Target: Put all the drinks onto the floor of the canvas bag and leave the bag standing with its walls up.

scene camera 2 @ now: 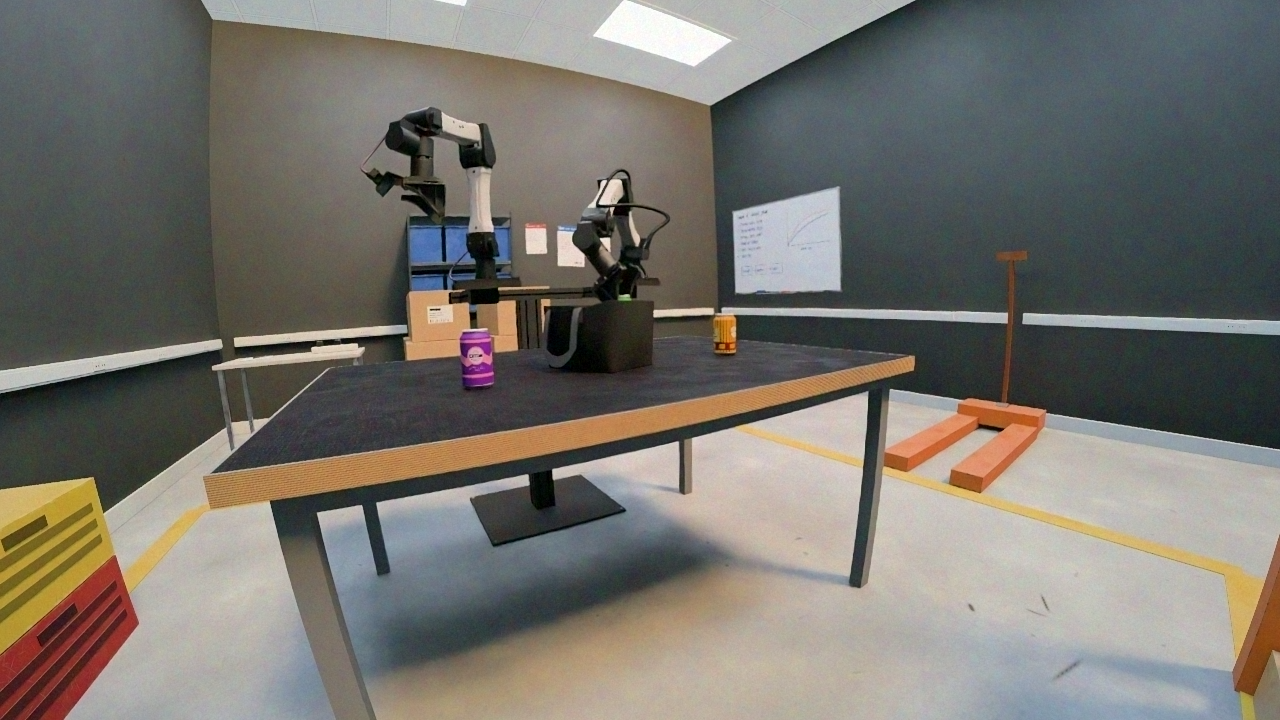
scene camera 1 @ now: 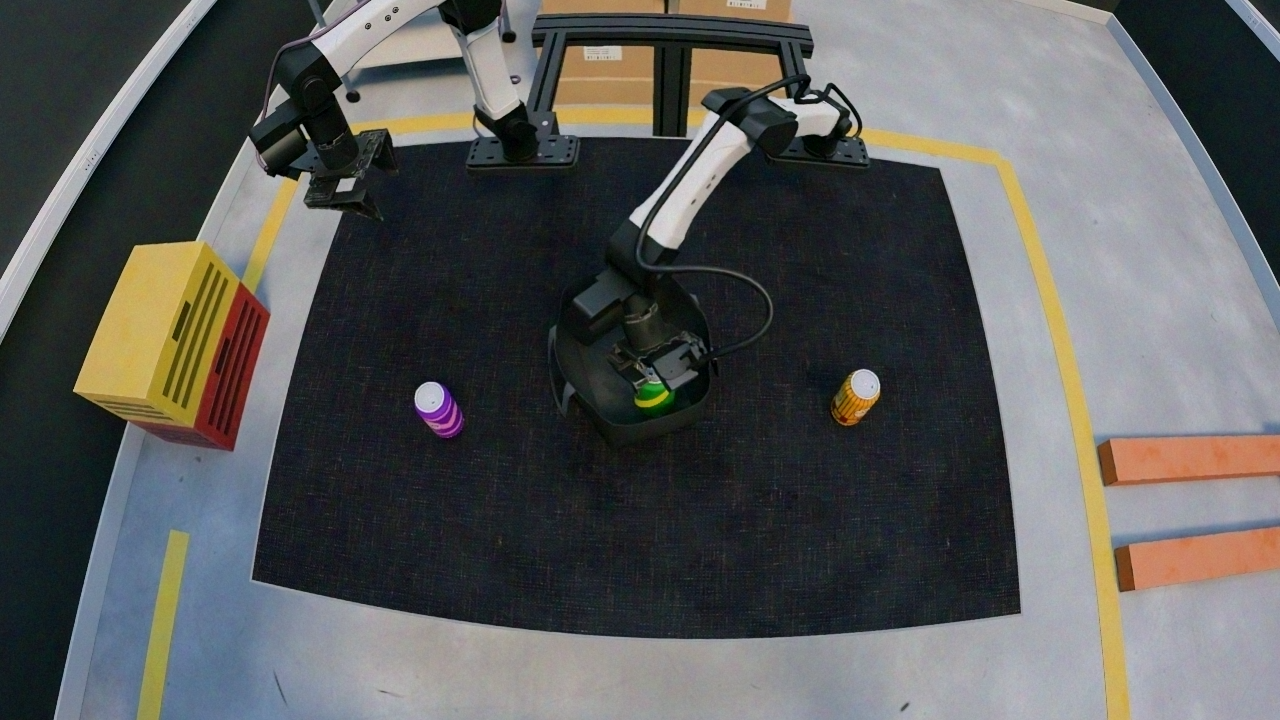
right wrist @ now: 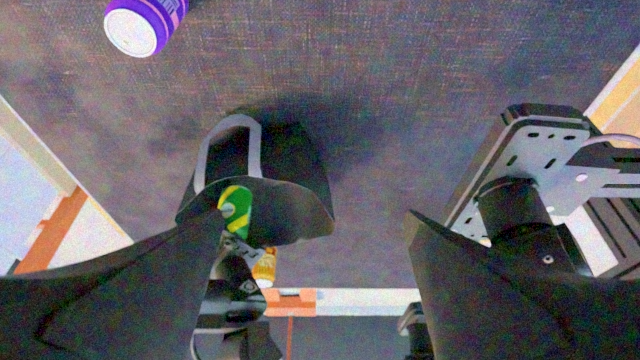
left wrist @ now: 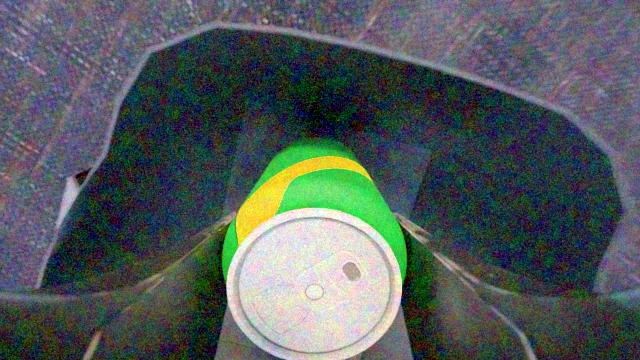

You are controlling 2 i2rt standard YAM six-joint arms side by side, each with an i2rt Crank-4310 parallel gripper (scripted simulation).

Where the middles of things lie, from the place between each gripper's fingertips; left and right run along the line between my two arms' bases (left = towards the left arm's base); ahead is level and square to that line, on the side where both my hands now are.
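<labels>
The orange can [scene camera 2: 724, 324] has my left hand 2 cm short of it, 36 cm to the right of it and 8 cm above it. Counting from that left hand, the purple can [scene camera 2: 475, 345] is 1 cm ahead, 8 cm below and 38 cm to the right, whereas the green can [right wrist: 235, 204] is 2 cm below. Going by its middle, the green can is nearer to my left hand than to my right hand.
From my right hand [scene camera 1: 388, 197], I find the purple can 21 cm ahead, 2 cm to the left and 33 cm below. The green can is 20 cm ahead of my right hand, 28 cm below it and 40 cm to the left of it, and the orange can is 22 cm ahead of the same hand, 33 cm below it and 76 cm to the left of it. Going by its middle, the orange can is nearer to my left hand than to my right hand.
</labels>
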